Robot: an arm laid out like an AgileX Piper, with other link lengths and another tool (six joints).
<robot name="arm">
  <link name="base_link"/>
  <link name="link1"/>
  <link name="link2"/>
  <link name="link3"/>
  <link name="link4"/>
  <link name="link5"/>
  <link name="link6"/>
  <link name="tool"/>
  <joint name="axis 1" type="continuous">
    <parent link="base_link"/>
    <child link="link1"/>
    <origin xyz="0 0 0.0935"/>
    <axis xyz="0 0 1"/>
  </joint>
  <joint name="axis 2" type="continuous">
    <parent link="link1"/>
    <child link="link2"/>
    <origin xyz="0 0 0" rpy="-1.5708 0 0"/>
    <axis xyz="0 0 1"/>
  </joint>
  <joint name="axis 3" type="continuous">
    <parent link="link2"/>
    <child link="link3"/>
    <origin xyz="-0.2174 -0.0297 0"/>
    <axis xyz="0 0 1"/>
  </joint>
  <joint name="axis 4" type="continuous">
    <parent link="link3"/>
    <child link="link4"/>
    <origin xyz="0.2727 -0.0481 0" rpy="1.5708 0 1.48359"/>
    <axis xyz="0 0 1"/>
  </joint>
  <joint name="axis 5" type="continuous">
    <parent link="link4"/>
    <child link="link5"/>
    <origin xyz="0 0 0" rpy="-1.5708 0 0"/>
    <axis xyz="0 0 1"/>
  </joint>
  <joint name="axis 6" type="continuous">
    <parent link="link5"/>
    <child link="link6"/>
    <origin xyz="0 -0.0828 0" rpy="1.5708 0 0"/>
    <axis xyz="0 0 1"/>
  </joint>
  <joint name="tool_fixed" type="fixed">
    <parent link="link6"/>
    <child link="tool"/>
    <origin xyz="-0.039 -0.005 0.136" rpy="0 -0.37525 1.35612"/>
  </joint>
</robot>
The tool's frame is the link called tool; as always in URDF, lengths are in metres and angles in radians. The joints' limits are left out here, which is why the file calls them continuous.
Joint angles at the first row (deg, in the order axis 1, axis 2, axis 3, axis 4, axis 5, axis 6):
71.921, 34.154, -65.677, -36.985, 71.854, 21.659
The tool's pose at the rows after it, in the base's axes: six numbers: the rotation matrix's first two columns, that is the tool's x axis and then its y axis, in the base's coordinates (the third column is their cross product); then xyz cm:
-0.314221 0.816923 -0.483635 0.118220 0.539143 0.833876 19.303 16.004 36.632
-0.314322 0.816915 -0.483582 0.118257 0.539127 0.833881 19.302 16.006 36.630
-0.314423 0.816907 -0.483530 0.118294 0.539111 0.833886 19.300 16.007 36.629
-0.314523 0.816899 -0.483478 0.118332 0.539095 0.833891 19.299 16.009 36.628
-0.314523 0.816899 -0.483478 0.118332 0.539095 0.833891 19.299 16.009 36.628
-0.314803 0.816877 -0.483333 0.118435 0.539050 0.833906 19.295 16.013 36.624
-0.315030 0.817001 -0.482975 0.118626 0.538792 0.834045 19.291 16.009 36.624
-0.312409 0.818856 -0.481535 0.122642 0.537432 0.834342 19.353 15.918 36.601
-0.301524 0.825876 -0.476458 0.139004 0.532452 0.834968 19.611 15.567 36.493
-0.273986 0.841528 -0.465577 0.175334 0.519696 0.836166 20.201 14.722 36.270
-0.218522 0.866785 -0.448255 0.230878 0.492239 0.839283 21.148 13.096 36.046
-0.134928 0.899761 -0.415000 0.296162 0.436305 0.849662 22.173 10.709 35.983
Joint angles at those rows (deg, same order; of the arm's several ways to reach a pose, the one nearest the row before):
71.918, 34.154, -65.678, -36.976, 71.854, 21.657
71.916, 34.154, -65.676, -36.968, 71.851, 21.657
71.923, 34.153, -65.677, -36.967, 71.855, 21.660
71.921, 34.155, -65.678, -36.959, 71.854, 21.660
71.921, 34.155, -65.678, -36.959, 71.854, 21.660
71.924, 34.154, -65.676, -36.943, 71.855, 21.662
71.907, 34.141, -65.677, -36.909, 71.853, 21.656
71.562, 34.122, -65.676, -36.752, 71.851, 21.657
70.171, 34.103, -65.676, -36.138, 71.855, 21.660
66.958, 34.063, -65.676, -34.834, 71.855, 21.657
61.535, 33.849, -65.677, -33.054, 71.830, 21.651
54.067, 33.265, -65.675, -30.647, 71.463, 21.905

